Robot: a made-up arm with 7 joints.
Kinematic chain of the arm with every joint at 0, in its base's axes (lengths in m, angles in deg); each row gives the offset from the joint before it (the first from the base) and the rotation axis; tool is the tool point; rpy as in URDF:
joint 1: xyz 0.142 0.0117 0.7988 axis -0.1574 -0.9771 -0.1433
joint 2: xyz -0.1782 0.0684 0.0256 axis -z
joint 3: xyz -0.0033 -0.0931 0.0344 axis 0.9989 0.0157 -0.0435
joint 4: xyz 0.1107 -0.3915 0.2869 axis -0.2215 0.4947 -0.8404
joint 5: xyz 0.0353 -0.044 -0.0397 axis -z
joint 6: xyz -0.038 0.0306 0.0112 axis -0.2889 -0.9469 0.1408
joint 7: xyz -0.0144 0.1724 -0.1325 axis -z
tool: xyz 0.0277 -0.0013 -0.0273 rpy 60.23 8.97 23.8
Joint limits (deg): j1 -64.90..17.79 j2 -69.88..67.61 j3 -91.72..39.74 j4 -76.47..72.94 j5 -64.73..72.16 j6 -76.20..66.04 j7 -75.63..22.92
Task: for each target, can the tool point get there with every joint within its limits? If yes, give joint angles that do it. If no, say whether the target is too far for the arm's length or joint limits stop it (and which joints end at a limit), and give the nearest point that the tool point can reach.
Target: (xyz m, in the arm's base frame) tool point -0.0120 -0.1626 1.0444
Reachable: yes | joints 7.04 3.89 -32.77 31.37 -19.33 10.08 -67.76
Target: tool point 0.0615 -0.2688 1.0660
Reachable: yes | joints -42.91 40.94 3.12 -21.39 6.18 8.64 -53.82
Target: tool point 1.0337 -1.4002 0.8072
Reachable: no: too far | nearest point 0.4887 -0.5909 0.8993 | short by 0.980 m
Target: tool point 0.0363 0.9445 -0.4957
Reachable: no: too far | nearest point 0.1590 0.2647 0.3293 | short by 1.076 m
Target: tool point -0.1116 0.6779 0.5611
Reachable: no: joint limits stop it (at a limit: joint 1, joint 3, joint 5, joint 6, joint 7) | nearest point -0.1437 0.4400 0.8592 | short by 0.383 m
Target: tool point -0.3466 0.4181 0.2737
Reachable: no: joint limits stop it (at a limit: joint 1, joint 2, joint 3, joint 5, joint 7) | nearest point -0.4683 0.0281 0.4971 | short by 0.466 m
